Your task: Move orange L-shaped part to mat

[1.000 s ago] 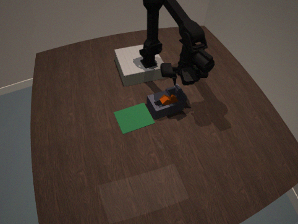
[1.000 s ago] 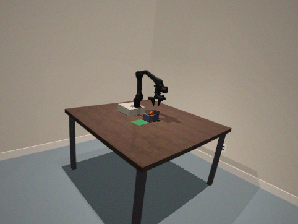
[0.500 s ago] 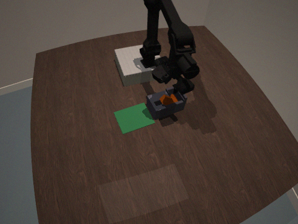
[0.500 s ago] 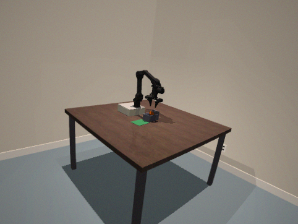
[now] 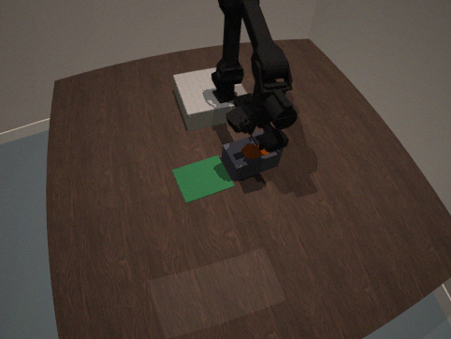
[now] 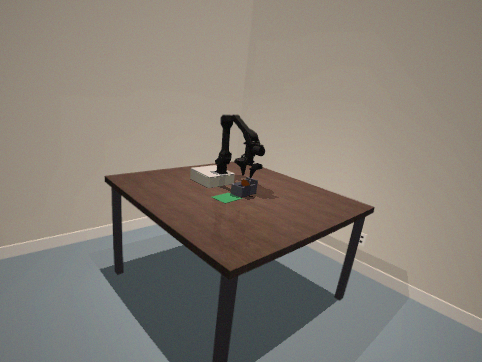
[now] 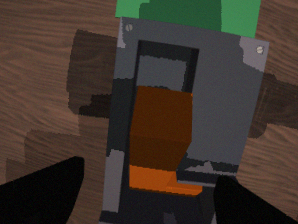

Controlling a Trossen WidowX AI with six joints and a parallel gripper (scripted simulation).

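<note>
Right now my gripper tip is 80 mm above the orange L-shaped part, 30 mm to the right of it and 20 mm past it. The rest, counted from my gripper tip: green mat (150 mm to the right, 130 mm below, 20 mm behind).
</note>
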